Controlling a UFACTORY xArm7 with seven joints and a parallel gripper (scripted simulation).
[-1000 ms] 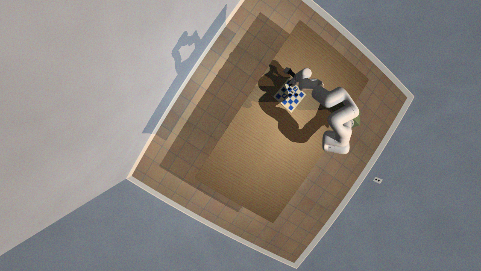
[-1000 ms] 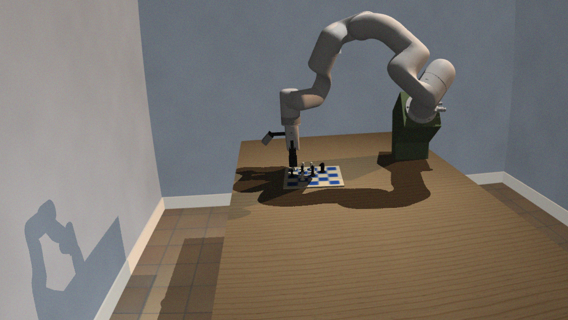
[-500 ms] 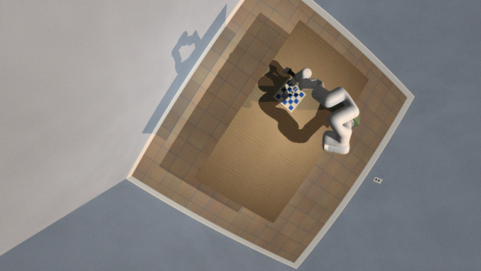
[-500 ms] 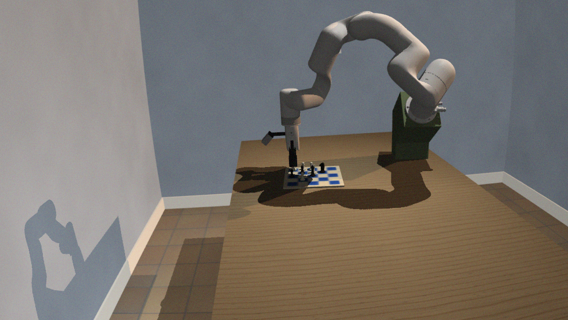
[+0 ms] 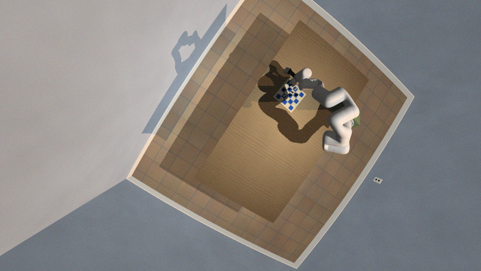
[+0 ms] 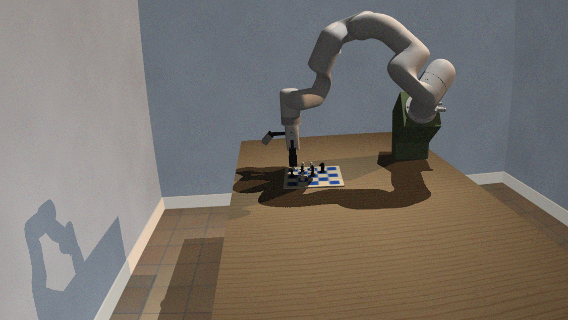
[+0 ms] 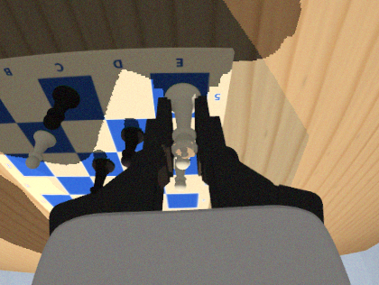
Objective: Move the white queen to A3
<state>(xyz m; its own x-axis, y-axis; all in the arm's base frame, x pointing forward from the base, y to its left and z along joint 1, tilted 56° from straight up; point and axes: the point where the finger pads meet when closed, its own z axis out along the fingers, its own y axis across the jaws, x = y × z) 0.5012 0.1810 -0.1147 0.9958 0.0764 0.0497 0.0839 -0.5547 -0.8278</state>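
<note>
Now: hand 8 cm past the chessboard, 7 cm to the right of it and 4 cm above it. The rest, counted from my hand: black knight 11 cm behind, 3 cm to the left, 2 cm below; white queen 1 cm below.
</note>
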